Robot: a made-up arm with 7 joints.
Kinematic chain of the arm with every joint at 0, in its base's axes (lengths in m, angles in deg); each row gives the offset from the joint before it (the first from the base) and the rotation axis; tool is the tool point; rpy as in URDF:
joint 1: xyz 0 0 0.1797 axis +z
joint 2: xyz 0 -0.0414 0.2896 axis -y
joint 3: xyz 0 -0.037 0.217 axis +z
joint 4: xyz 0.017 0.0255 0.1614 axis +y
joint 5: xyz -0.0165 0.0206 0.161 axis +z
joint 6: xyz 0 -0.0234 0.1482 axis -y
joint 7: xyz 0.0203 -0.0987 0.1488 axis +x
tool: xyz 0 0 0 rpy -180 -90 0
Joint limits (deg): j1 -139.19..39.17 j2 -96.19..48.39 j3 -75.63..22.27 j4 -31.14..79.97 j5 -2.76..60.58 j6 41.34..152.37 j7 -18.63..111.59
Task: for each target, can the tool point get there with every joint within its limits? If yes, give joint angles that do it. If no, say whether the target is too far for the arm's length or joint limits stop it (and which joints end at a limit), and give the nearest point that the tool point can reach.
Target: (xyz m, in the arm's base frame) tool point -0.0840 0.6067 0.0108
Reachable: no: joint limits stop it (at a limit: joint 1, joint 2, joint 3, joint 4, joint 5, joint 6) | nearest point 0.2663 0.2345 -0.0239 | short by 0.512 m
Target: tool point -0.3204 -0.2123 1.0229
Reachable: yes | joints 7.40 28.84 -12.88 21.54 9.47 124.15 18.01
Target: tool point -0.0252 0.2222 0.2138
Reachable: no: joint limits stop it (at a limit: joint 1, joint 2, joint 3, joint 4, joint 5, joint 6) | nearest point 0.3138 0.1498 0.2038 | short by 0.347 m
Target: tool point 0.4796 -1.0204 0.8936
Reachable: no: too far | nearest point 0.3352 -0.7133 0.7659 | short by 0.363 m
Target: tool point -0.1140 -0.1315 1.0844
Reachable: yes | joints -53.63 -9.02 -9.58 11.55 13.05 134.96 55.84
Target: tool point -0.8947 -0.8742 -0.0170
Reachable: no: too far | nearest point -0.5645 -0.5515 0.2121 | short by 0.515 m
